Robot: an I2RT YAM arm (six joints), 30 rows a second.
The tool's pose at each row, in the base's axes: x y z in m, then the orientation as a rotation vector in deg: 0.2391 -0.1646 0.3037 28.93 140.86 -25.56; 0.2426 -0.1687 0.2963 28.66 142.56 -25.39; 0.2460 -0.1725 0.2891 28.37 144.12 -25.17; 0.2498 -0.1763 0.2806 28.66 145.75 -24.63; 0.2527 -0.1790 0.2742 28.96 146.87 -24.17; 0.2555 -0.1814 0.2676 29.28 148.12 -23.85; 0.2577 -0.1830 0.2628 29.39 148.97 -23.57; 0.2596 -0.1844 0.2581 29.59 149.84 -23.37; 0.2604 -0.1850 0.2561 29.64 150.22 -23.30; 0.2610 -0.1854 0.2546 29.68 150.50 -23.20; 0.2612 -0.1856 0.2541 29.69 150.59 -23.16; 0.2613 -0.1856 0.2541 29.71 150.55 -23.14; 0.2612 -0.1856 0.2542 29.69 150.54 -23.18; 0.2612 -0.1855 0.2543 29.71 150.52 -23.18
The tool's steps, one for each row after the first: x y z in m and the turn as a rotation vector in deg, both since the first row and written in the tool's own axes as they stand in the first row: 0.0008 -0.0005 0.0091 -0.15 1.54 -0.60; 0.0016 -0.0009 0.0179 -0.33 2.94 -1.16; 0.0029 -0.0008 0.0279 -0.59 4.57 -1.29; 0.0038 -0.0006 0.0353 -0.80 5.71 -1.28; 0.0051 -0.0002 0.0428 -0.90 6.99 -1.34; 0.0059 0.0004 0.0482 -1.04 7.83 -1.43; 0.0069 0.0009 0.0533 -1.09 8.71 -1.50; 0.0074 0.0012 0.0555 -1.11 9.09 -1.55; 0.0077 0.0014 0.0571 -1.16 9.36 -1.58; 0.0078 0.0014 0.0577 -1.18 9.45 -1.59; 0.0077 0.0014 0.0577 -1.19 9.42 -1.56; 0.0078 0.0014 0.0576 -1.17 9.41 -1.58; 0.0077 0.0014 0.0575 -1.16 9.39 -1.56
